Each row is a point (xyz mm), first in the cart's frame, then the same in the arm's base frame.
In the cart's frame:
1: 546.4 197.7 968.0
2: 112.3 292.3 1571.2
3: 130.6 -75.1 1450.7
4: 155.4 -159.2 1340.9
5: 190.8 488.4 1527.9
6: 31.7 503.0 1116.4
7: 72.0 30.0 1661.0
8: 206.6 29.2 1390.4
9: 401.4 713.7 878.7
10: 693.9 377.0 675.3
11: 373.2 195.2 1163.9
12: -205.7 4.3 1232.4
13: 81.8 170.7 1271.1
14: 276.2 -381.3 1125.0
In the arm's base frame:
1: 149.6 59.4 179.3
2: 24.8 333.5 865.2
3: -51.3 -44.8 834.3
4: -84.9 -148.6 745.9
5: 99.4 500.7 751.3
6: -215.9 480.1 443.0
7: -3.2 102.2 1020.8
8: 3.4 31.4 727.1
9: 40.0 572.7 38.6
10: 178.9 156.7 -180.3
11: 76.3 122.7 422.2
12: -436.9 63.4 752.8
13: -143.2 173.7 637.2
14: -92.7 -421.9 556.7

